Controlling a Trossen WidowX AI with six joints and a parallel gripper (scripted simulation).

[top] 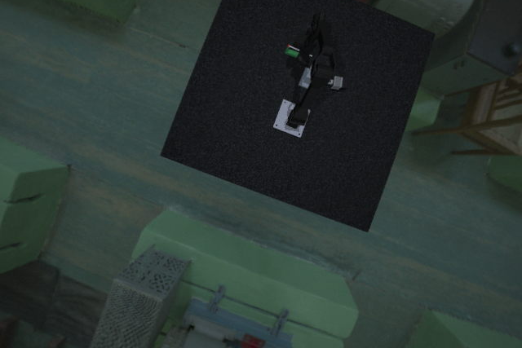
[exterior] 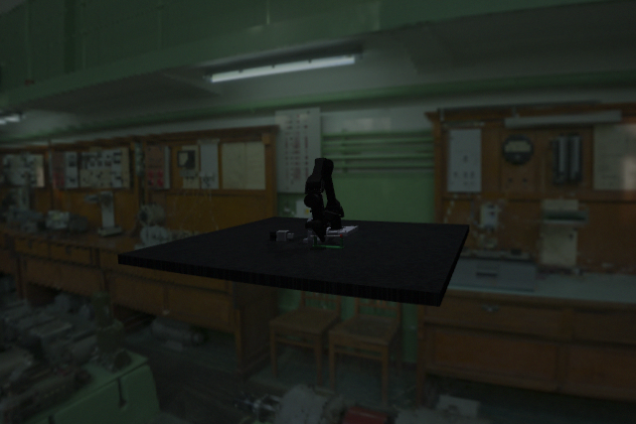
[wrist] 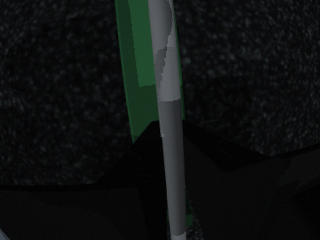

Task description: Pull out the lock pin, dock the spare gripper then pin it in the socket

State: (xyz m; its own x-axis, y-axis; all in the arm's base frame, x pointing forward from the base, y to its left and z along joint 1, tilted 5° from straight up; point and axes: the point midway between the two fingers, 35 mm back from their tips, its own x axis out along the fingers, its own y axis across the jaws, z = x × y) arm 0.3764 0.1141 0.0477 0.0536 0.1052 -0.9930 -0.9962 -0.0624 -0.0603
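The green bracket is 20 mm to the left of my gripper tip. From my gripper tip the other things lie so: spare gripper 260 mm to the right, 70 mm behind; then mount 90 mm to the right, 90 mm behind, 30 mm above.
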